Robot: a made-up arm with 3 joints. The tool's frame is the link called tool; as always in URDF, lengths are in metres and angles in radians. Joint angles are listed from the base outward.
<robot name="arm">
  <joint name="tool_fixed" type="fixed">
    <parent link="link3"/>
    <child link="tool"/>
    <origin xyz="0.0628 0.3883 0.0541"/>
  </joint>
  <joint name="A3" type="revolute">
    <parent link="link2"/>
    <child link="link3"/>
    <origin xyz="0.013 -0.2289 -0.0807"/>
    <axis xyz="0 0 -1"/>
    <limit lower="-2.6" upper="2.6"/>
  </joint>
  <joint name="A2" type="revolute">
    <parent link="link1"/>
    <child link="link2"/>
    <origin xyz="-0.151 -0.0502 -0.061"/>
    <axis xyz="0 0 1"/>
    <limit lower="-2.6" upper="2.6"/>
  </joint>
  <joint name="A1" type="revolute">
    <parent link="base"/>
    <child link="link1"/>
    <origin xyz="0 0 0.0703"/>
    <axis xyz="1 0 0"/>
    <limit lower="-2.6" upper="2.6"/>
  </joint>
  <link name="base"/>
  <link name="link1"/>
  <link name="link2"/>
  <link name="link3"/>
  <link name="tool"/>
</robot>
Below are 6 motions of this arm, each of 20 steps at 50 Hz.
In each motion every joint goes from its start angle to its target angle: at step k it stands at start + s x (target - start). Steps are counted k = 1, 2, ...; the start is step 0. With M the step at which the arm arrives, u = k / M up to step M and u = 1 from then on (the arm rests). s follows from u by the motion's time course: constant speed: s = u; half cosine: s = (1 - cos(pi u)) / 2; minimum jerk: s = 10 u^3 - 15 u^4 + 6 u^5.
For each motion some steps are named. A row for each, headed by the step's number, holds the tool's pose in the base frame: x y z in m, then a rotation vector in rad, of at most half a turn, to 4 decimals.
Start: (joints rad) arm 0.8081 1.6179 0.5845
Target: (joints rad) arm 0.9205 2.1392 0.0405
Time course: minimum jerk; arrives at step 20
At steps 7, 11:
7: -0.2822 0.1800 0.1385 0.7141 -0.5339 1.2043
11: -0.3335 0.1106 0.0661 0.6582 -0.7235 1.5473

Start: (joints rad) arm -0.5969 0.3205 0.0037
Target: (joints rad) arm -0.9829 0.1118 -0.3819
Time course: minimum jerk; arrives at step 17
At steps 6, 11, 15, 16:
6: -0.1550 0.0355 -0.0725 -0.6819 0.1238 0.3448
11: -0.2141 -0.0034 -0.0647 -0.8748 0.2008 0.4209
15: -0.2397 -0.0190 -0.0582 -0.9573 0.2400 0.4512
16: -0.2410 -0.0198 -0.0578 -0.9615 0.2421 0.4527

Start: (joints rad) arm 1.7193 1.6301 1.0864
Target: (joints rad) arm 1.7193 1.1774 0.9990
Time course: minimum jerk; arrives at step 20
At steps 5, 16, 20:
5: -0.0555 0.0370 0.4153 1.6785 -0.4339 0.3738
16: 0.0519 0.0463 0.3531 1.7130 -0.1715 0.1477
20: 0.0583 0.0471 0.3477 1.7142 -0.1533 0.1321

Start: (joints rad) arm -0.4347 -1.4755 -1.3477
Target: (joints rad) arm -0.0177 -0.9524 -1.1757
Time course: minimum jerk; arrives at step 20
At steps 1, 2, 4, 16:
1: -0.2660 0.2282 -0.1321 -0.4336 -0.0277 -0.1254
2: -0.2668 0.2282 -0.1311 -0.4306 -0.0269 -0.1229
4: -0.2724 0.2287 -0.1248 -0.4101 -0.0221 -0.1060
16: -0.3510 0.2011 -0.0258 -0.0417 0.0042 0.2029

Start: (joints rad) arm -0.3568 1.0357 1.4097
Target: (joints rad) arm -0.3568 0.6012 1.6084
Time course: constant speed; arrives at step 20
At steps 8, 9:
8: 0.3100 0.0520 -0.0426 -0.3450 -0.1119 -0.6205
9: 0.3156 0.0399 -0.0381 -0.3437 -0.1175 -0.6518

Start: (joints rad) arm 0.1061 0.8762 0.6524
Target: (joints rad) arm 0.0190 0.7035 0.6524
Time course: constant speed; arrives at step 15
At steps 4, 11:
4: 0.0199 0.2048 -0.0006 0.0827 -0.0074 0.1776
11: 0.0393 0.1872 -0.0095 0.0422 -0.0021 0.0971

